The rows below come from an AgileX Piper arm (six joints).
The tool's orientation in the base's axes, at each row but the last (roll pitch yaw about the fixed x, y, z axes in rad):
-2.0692 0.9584 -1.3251
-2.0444 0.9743 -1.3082
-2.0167 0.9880 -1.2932
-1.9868 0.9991 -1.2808
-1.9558 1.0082 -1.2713
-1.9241 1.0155 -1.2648
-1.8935 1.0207 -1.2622
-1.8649 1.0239 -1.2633
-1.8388 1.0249 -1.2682
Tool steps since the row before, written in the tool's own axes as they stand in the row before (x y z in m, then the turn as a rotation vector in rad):
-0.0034 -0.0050 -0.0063 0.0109 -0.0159 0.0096
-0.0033 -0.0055 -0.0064 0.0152 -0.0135 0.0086
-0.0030 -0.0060 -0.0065 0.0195 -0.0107 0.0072
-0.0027 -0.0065 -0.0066 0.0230 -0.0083 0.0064
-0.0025 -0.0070 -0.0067 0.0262 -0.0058 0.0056
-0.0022 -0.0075 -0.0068 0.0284 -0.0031 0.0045
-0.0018 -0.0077 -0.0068 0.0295 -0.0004 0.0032
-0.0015 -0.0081 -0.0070 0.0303 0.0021 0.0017
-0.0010 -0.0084 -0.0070 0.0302 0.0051 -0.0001
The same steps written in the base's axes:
-0.0021 -0.0047 0.0070 0.0189 -0.0096 -0.0035
-0.0019 -0.0053 0.0071 0.0173 -0.0111 -0.0080
-0.0017 -0.0059 0.0070 0.0151 -0.0125 -0.0127
-0.0016 -0.0065 0.0069 0.0136 -0.0133 -0.0166
-0.0016 -0.0071 0.0069 0.0120 -0.0138 -0.0204
-0.0016 -0.0076 0.0068 0.0099 -0.0138 -0.0234
-0.0017 -0.0080 0.0065 0.0075 -0.0132 -0.0255
-0.0019 -0.0085 0.0064 0.0051 -0.0127 -0.0272
-0.0019 -0.0090 0.0060 0.0020 -0.0114 -0.0284

